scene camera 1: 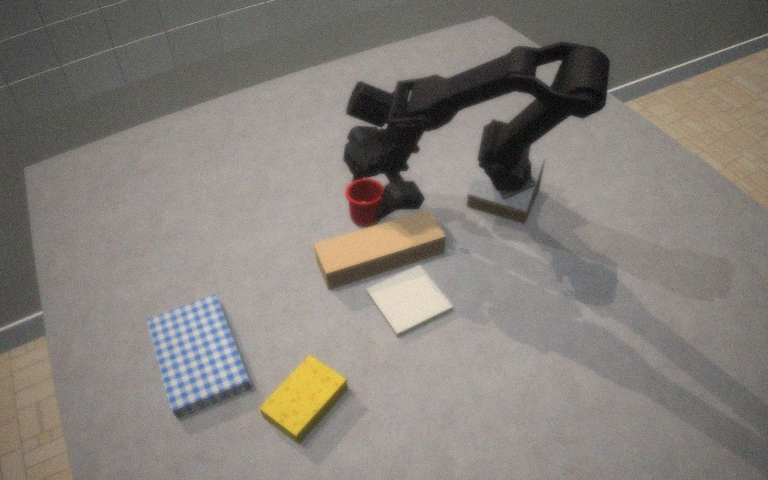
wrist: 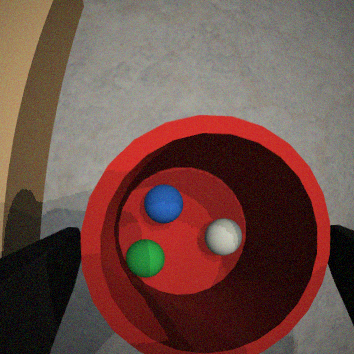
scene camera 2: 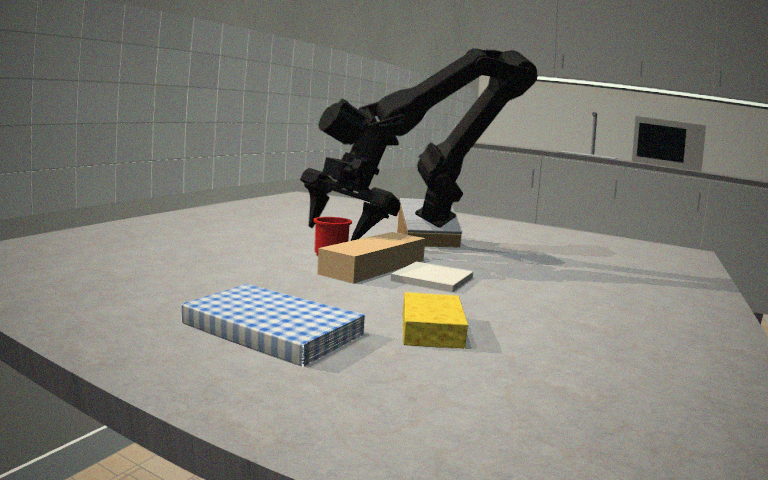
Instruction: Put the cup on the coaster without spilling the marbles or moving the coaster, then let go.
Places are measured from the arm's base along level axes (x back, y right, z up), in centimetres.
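Pixels of known places: gripper, fingertip midpoint: (scene camera 1: 365, 201) (wrist: 207, 241) (scene camera 2: 330, 234); arm's base, origin of the base link: (scene camera 1: 512, 178) (scene camera 2: 435, 214).
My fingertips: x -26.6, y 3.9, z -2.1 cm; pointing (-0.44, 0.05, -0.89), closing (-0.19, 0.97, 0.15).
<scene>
For each thing: its top centre in the pictures, then the offset to it from my fingertips.
- red cup, middle of its top: (wrist: 219, 248) (scene camera 2: 332, 220) (scene camera 1: 364, 191) dx -0.1, dy -0.4, dz +2.7 cm
- blue marble, middle of its top: (wrist: 164, 203) dx -1.1, dy -1.5, dz -1.4 cm
- green marble, middle of its top: (wrist: 145, 261) dx +1.3, dy -1.8, dz -1.4 cm
- white marble, middle of its top: (wrist: 228, 237) dx -0.2, dy +1.2, dz -1.4 cm
- cream square coaster, middle of its top: (scene camera 2: 433, 272) (scene camera 1: 408, 297) dx +1.7, dy -21.3, dz -2.5 cm
- long wooden block, middle of its top: (scene camera 2: 375, 242) (scene camera 1: 379, 240) dx -0.2, dy -10.5, dz +0.6 cm
- blue checked cloth, middle of its top: (scene camera 2: 270, 309) (scene camera 1: 194, 348) dx -32.6, dy -22.7, dz -1.2 cm
- yellow sponge, middle of its top: (scene camera 2: 434, 306) (scene camera 1: 303, 393) dx -17.7, dy -34.7, dz -0.7 cm
The red cup (scene camera 1: 364, 211) (scene camera 2: 332, 238) (wrist: 215, 124) stands upright on the table behind the wooden block. In the wrist view a blue marble (wrist: 163, 203), a green marble (wrist: 145, 258) and a white marble (wrist: 223, 236) lie on its bottom. My gripper (scene camera 2: 333, 232) (wrist: 207, 241) is open and points down, its fingers on opposite sides of the cup near the rim. In the wrist view the rim reaches close to both fingers. One finger is hidden in scene camera 1. The cream square coaster (scene camera 1: 409, 300) (scene camera 2: 433, 275) lies flat on the near side of the block.
A long wooden block (scene camera 1: 379, 243) (scene camera 2: 336, 266) (wrist: 17, 75) lies between the cup and the coaster. A blue checked cloth (scene camera 1: 198, 350) (scene camera 2: 271, 316) and a yellow sponge (scene camera 1: 304, 396) (scene camera 2: 434, 316) lie nearer the table's front.
</scene>
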